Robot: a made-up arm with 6 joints. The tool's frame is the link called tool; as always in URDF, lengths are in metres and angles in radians. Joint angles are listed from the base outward.
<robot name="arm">
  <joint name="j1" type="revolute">
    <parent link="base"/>
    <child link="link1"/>
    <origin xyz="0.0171 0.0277 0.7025"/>
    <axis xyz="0 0 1"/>
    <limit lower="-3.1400" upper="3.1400"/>
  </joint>
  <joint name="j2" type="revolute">
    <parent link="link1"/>
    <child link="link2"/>
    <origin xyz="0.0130 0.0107 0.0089"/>
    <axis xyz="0 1 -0.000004"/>
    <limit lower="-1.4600" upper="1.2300"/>
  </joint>
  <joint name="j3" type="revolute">
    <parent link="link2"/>
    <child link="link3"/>
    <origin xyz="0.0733 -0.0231 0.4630"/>
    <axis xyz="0 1 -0.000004"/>
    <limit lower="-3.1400" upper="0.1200"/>
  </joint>
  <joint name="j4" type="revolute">
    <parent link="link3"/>
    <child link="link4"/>
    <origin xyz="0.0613 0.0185 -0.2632"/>
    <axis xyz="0 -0.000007 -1"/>
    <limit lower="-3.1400" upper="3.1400"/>
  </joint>
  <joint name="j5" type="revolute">
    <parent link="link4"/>
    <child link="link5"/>
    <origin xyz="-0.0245 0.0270 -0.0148"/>
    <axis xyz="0 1 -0.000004"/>
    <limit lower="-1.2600" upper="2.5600"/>
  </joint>
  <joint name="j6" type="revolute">
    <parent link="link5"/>
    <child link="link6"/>
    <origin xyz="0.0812 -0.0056 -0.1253"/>
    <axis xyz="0 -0.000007 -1"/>
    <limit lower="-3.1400" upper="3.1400"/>
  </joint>
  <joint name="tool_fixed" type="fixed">
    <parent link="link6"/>
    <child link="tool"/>
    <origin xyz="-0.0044 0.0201 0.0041" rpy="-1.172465 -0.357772 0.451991"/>
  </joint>
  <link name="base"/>
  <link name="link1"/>
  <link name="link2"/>
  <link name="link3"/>
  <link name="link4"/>
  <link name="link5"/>
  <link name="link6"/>
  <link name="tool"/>
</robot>
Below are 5 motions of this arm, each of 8 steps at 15 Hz.
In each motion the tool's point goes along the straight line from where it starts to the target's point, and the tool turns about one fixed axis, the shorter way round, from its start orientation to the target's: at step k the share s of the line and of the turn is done. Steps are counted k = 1, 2, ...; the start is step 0. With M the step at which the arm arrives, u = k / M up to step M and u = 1 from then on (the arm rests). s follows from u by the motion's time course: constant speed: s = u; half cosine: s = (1 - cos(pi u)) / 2; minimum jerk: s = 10 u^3 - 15 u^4 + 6 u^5.
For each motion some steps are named. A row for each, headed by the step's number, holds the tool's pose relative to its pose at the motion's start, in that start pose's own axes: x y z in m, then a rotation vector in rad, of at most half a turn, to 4 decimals.
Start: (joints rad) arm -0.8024 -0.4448 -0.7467 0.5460 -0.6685 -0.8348
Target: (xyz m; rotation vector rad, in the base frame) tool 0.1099 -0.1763 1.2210 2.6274 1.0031 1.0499
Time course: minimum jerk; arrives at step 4
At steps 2, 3, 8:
2: -0.0077 -0.0224 -0.0294 -0.1939 -0.0386 0.0731
3: -0.0138 -0.0402 -0.0528 -0.3477 -0.0692 0.1310
8: -0.0154 -0.0449 -0.0589 -0.3879 -0.0772 0.1461

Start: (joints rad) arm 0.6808 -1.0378 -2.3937 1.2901 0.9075 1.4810
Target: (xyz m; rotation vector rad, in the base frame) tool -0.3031 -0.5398 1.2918 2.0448 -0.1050 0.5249
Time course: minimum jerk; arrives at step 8
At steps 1, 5, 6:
1: 0.0027 -0.0032 0.0033 0.0120 0.0068 0.0001
5: 0.1207 -0.1467 0.1509 0.5432 0.3048 0.0025
6: 0.1492 -0.1815 0.1867 0.6718 0.3770 0.0031

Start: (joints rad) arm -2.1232 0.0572 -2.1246 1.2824 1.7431 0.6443
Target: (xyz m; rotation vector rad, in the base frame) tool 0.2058 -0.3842 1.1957 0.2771 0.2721 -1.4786
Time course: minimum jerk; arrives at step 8
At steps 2, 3, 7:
2: -0.0248 0.0151 -0.0138 -0.0130 0.0775 0.0864
3: -0.0660 0.0402 -0.0368 -0.0347 0.2060 0.2297
7: -0.2360 0.1437 -0.1314 -0.1240 0.7365 0.8212

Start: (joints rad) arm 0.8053 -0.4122 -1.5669 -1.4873 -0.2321 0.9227
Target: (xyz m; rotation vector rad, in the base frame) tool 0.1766 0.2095 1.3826 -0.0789 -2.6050 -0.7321
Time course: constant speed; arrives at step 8
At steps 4, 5, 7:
4: -0.0334 -0.0219 -0.0322 -0.1895 0.1027 0.0106
5: -0.0417 -0.0274 -0.0403 -0.2368 0.1284 0.0133
7: -0.0584 -0.0383 -0.0564 -0.3316 0.1798 0.0186

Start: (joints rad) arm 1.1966 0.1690 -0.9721 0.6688 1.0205 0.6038
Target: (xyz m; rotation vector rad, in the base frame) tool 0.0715 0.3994 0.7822 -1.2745 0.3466 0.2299
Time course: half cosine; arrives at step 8
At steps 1, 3, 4, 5, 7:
1: -0.0032 0.0008 -0.0047 -0.0148 0.0253 -0.0002
3: -0.0261 0.0065 -0.0380 -0.1196 0.2055 -0.0019
4: -0.0424 0.0106 -0.0615 -0.1938 0.3329 -0.0031
5: -0.0586 0.0146 -0.0851 -0.2680 0.4603 -0.0043
7: -0.0815 0.0203 -0.1184 -0.3729 0.6405 -0.0060

